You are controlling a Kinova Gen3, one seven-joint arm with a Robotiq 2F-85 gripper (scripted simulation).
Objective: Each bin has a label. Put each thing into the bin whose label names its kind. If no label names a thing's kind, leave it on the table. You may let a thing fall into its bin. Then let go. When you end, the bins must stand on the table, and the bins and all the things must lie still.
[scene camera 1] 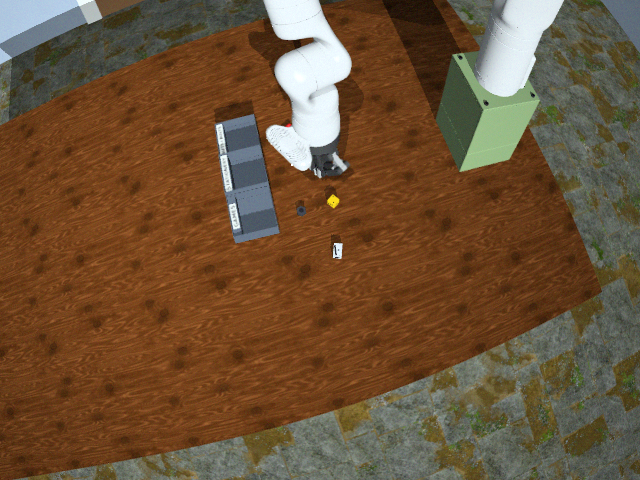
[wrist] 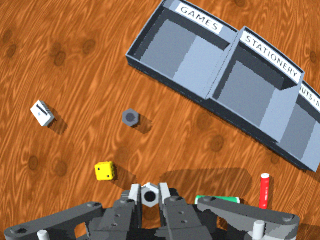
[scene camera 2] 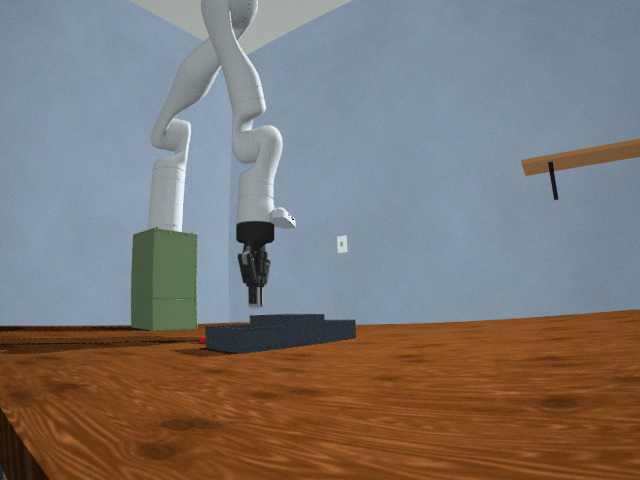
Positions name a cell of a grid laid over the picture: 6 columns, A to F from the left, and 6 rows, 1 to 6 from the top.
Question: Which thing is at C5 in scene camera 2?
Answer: A bin.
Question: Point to a bin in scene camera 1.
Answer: C3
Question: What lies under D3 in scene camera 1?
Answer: The gripper.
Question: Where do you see a bin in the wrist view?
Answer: D2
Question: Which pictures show the gripper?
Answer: Scene camera 1, the wrist view and scene camera 2: all of them.
